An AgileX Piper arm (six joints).
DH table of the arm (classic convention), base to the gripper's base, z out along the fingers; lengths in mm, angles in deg. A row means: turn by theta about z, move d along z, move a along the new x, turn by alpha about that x. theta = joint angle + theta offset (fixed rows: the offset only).
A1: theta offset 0; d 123; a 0; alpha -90
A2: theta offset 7.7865; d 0; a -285.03; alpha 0
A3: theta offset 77.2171; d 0; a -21.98; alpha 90
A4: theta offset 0; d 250.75; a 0; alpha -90
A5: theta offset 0; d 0; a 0; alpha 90
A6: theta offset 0; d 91; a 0; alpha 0
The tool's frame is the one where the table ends.
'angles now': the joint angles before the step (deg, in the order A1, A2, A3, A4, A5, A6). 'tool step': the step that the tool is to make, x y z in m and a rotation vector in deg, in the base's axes. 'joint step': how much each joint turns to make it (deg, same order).
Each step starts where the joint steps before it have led.
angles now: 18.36, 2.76, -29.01, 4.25, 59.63, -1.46
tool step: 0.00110, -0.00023, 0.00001, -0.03, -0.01, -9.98
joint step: -9.99, 0.00, 0.00, 0.00, 0.00, -0.03
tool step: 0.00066, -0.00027, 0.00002, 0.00, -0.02, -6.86
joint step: -6.86, -0.02, 0.00, 0.00, 0.00, 0.00
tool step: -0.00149, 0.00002, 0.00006, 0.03, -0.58, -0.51
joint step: -0.55, -0.56, 0.00, 0.05, -0.01, -0.03
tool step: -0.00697, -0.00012, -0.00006, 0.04, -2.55, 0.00
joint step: 0.00, -2.53, 0.00, 0.00, -0.02, 0.00
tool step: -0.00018, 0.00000, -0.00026, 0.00, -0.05, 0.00
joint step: 0.00, -0.10, 0.05, 0.00, 0.00, 0.00
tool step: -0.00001, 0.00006, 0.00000, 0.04, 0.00, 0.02
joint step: 0.00, 0.00, 0.00, 0.04, 0.00, 0.00
